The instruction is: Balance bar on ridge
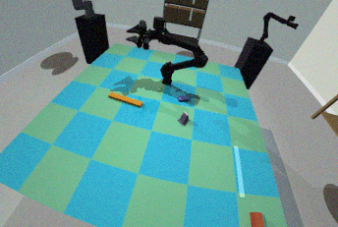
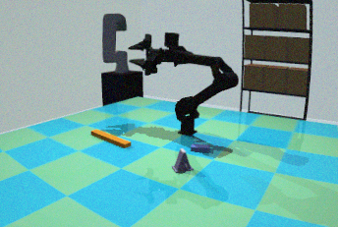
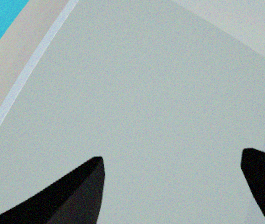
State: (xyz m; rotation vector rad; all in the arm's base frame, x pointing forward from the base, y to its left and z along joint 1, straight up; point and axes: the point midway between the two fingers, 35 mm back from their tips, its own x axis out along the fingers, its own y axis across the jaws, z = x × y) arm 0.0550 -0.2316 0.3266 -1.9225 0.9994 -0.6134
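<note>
The orange bar lies 19 cm ahead of my gripper tip, 5 cm to the left of it and 32 cm below it. Also, from my gripper tip: red block: 67 cm ahead, 76 cm to the left, 31 cm below; then small blue block: 7 cm ahead, 40 cm to the left, 32 cm below; then purple ridge: 23 cm ahead, 42 cm to the left, 30 cm below.
</note>
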